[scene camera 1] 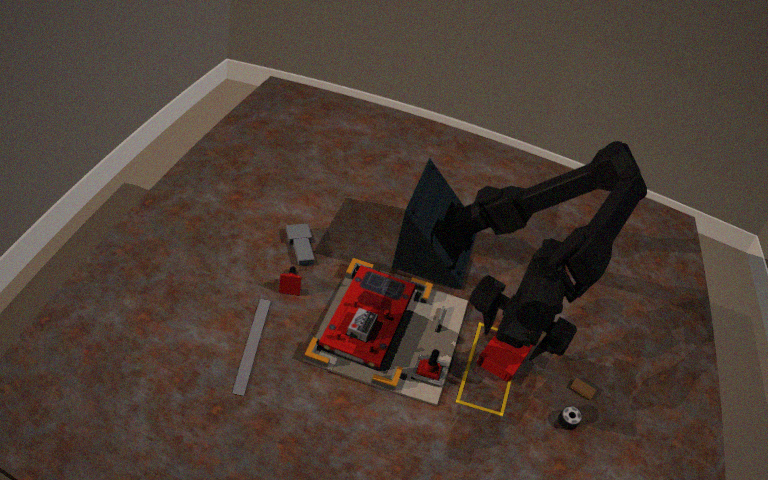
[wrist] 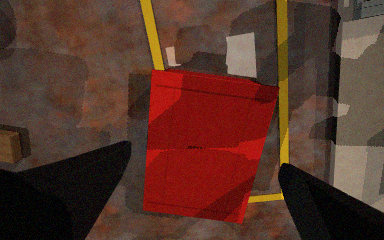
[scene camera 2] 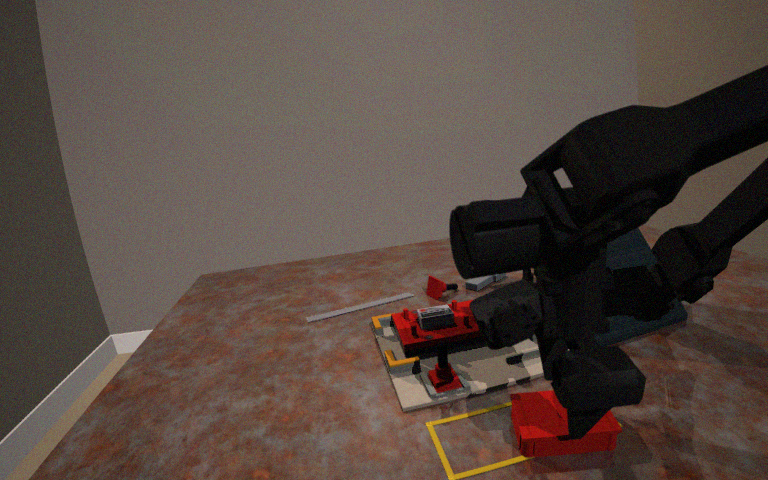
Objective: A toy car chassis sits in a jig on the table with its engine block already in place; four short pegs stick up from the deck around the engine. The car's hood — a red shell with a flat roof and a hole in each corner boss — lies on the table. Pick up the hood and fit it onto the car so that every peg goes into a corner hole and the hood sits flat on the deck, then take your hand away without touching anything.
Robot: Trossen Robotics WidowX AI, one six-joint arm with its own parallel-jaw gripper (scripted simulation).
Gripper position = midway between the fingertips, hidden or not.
My gripper (scene camera 2: 561, 406) is open, holding nothing. Also in view: a grey engine block (scene camera 2: 427, 317), a red hood (scene camera 2: 542, 430), a grey strip (scene camera 1: 247, 361) and a grey part (scene camera 1: 299, 235).
The red hood is seen too in scene camera 1 (scene camera 1: 499, 358) and in the wrist view (wrist: 206, 132). My gripper also shows in scene camera 1 (scene camera 1: 508, 346) and in the wrist view (wrist: 205, 159). The wrist view does not show the grey engine block: it is out of frame. The wrist view does not show the grey strip: it is out of frame.
